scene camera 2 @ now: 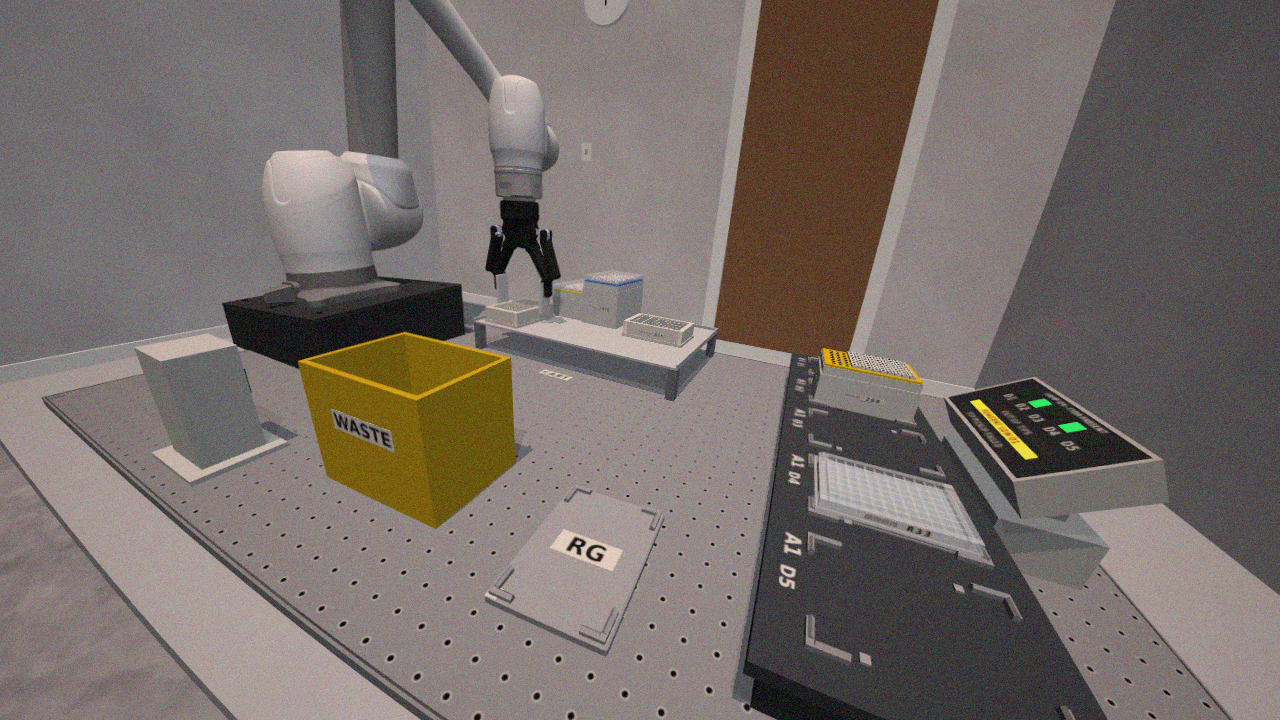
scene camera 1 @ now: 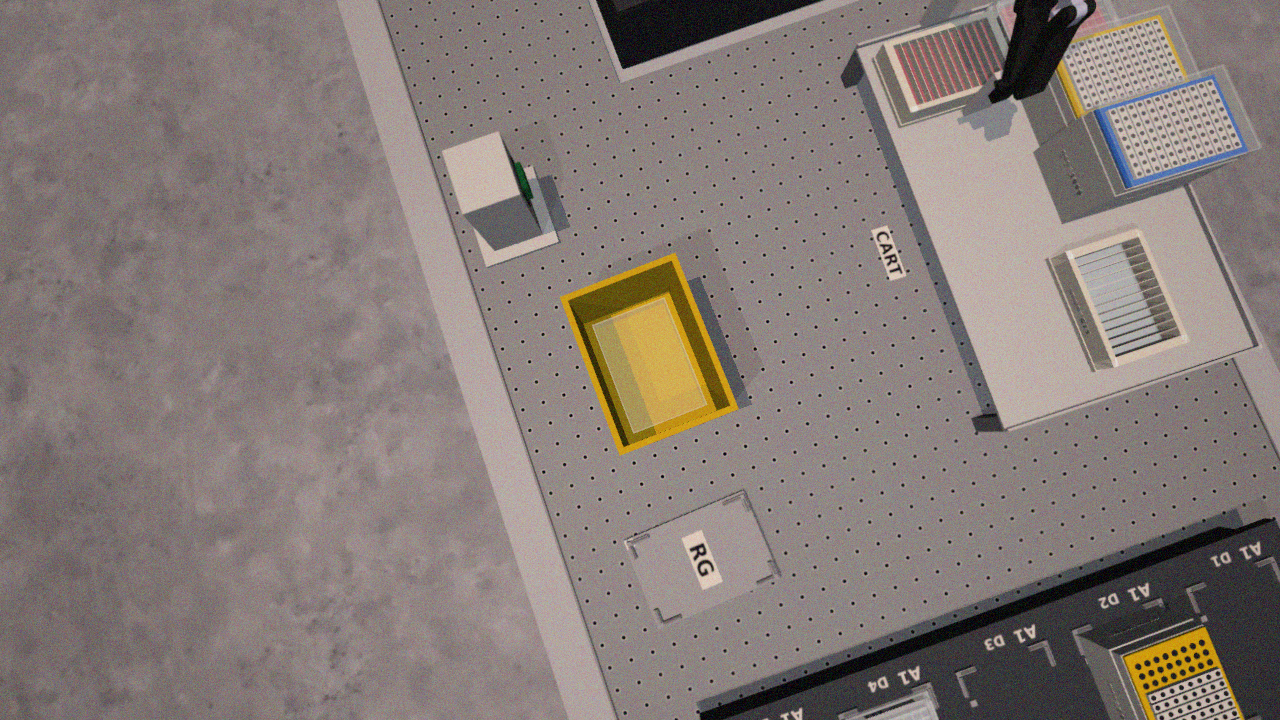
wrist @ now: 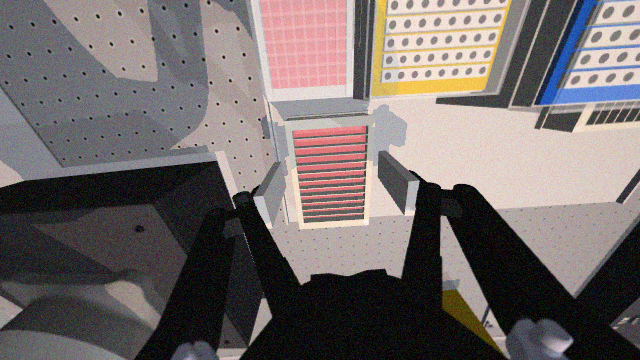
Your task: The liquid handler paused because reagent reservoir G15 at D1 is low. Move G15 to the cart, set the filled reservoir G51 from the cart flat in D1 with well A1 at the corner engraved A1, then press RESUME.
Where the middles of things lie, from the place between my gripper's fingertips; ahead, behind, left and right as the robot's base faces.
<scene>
Now: hand 10 mm to the left of the cream reservoir with red troughs [scene camera 1: 937,71]. The rest, counted from my hand: CART label [scene camera 1: 882,236] 160 mm ahead, 100 mm to the right, 80 mm below; then CART platform [scene camera 1: 987,211] 160 mm ahead, 60 mm to the left, 20 mm below; then pink plate [wrist: 302,57] 130 mm to the left, 20 mm behind, 10 mm below.
</scene>
